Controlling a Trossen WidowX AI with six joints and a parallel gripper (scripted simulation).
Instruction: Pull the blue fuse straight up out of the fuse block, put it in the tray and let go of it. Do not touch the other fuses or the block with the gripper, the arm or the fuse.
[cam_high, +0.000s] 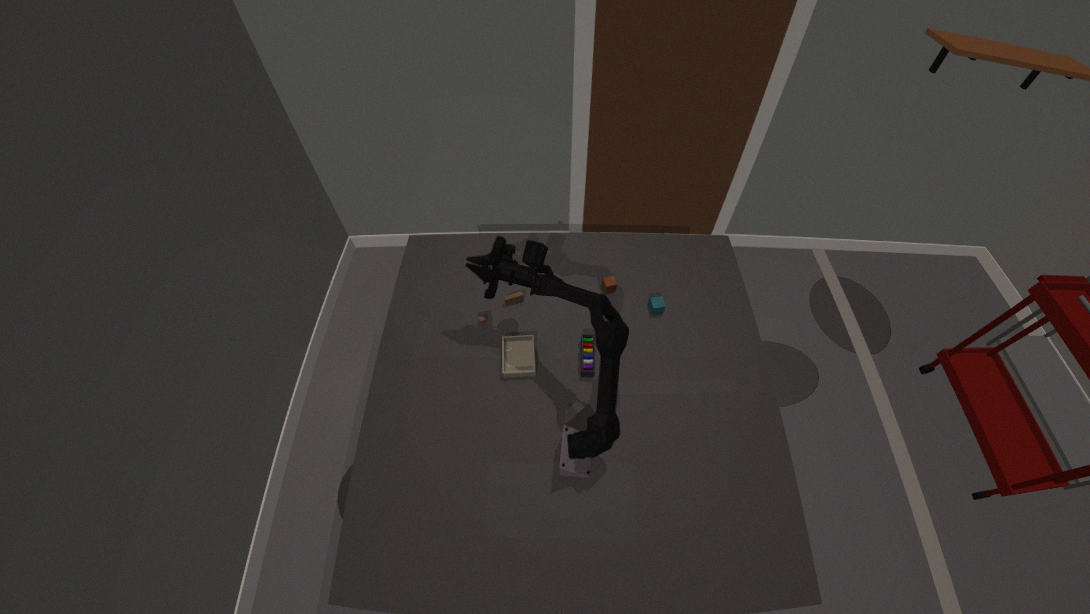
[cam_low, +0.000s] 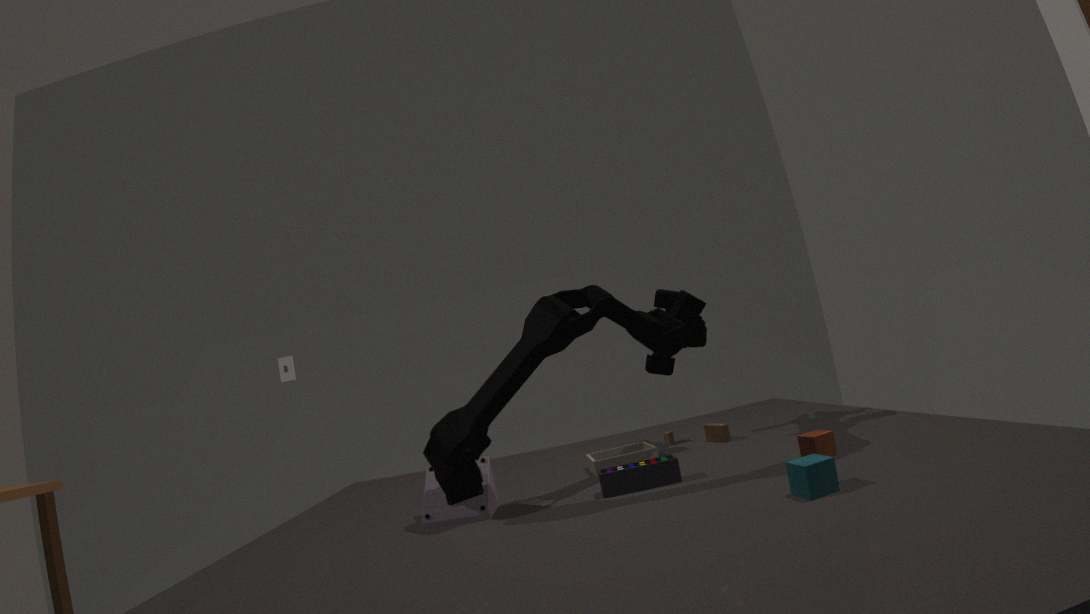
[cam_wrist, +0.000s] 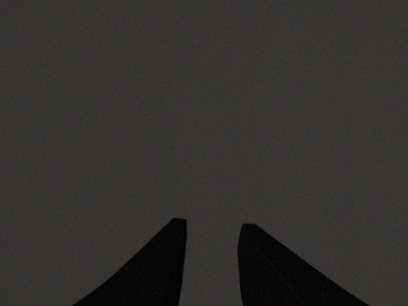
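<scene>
Right now the blue fuse is 21 cm behind my gripper tip, 34 cm to the right of it and 25 cm below it. The rest, counted from my gripper tip: beige tray (18 cm behind, 13 cm to the right, 27 cm below); orange cube (7 cm ahead, 45 cm to the right, 25 cm below); teal cube (3 cm behind, 60 cm to the right, 25 cm below).
</scene>
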